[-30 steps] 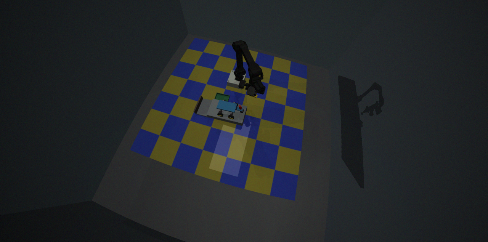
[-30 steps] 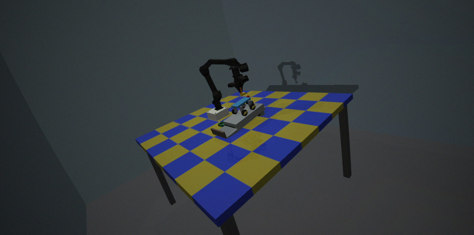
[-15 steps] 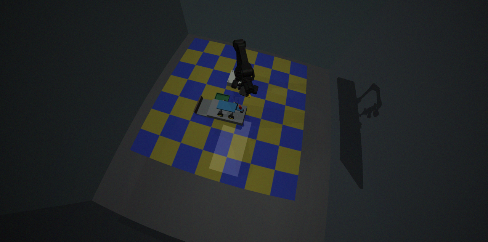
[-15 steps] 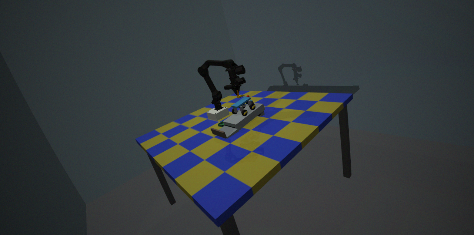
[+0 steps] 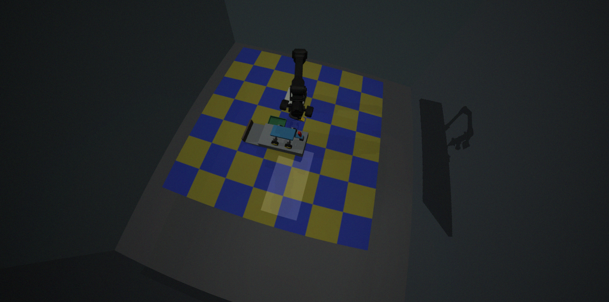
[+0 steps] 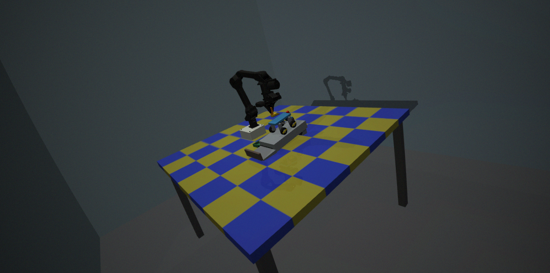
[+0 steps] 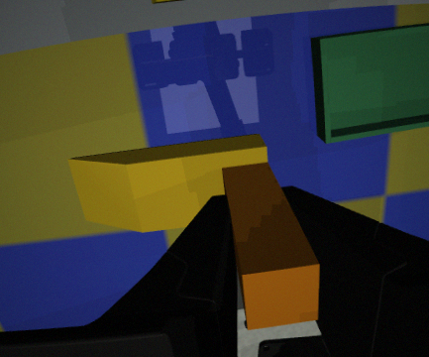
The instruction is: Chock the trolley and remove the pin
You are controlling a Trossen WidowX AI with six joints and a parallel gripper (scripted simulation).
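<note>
Now: the red-headed stop pin 90 mm ahead of my gripper tip, 70 mm to the left of it and 40 mm below it. Also, from my gripper tip: grey ramp (130 mm ahead, 30 mm to the right, 120 mm below); then yellow chock (20 mm to the left, 10 mm below); then blue trolley (130 mm ahead, 20 mm to the right, 60 mm below).
</note>
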